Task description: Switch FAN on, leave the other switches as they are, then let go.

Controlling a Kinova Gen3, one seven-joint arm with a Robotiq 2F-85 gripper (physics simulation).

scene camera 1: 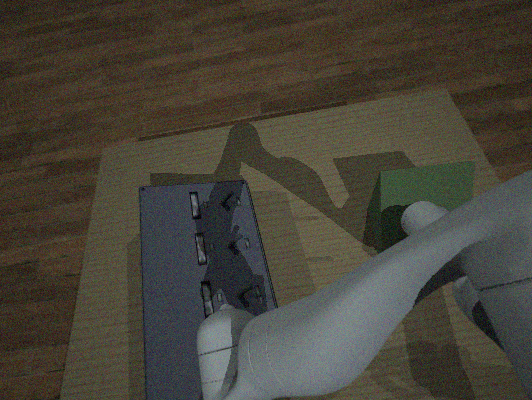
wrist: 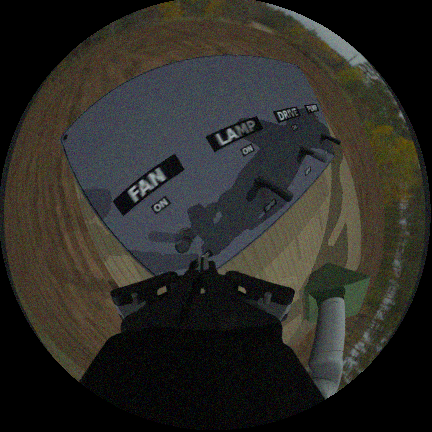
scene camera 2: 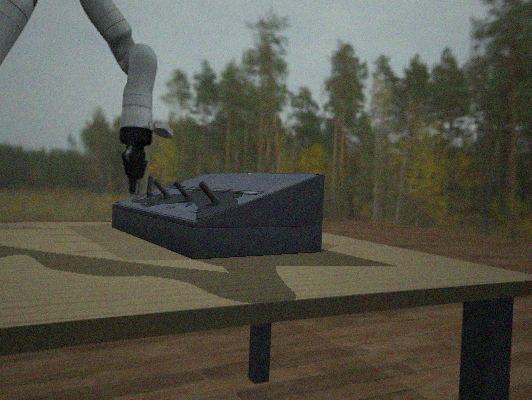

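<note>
A dark blue-grey sloped switch panel stands on the table. The FAN label and its ON mark show in the wrist view. The FAN lever looks more upright than the others; its exact tilt is unclear. The LAMP lever, DRIVE lever and PUMP lever lean toward their OFF side. My gripper is shut and empty, low beside the FAN lever; contact is unclear. The arm hides it in scene camera 1.
A green block stands on the wooden table, near the arm's base side. The arm reaches over the panel's FAN end and casts a shadow across the levers.
</note>
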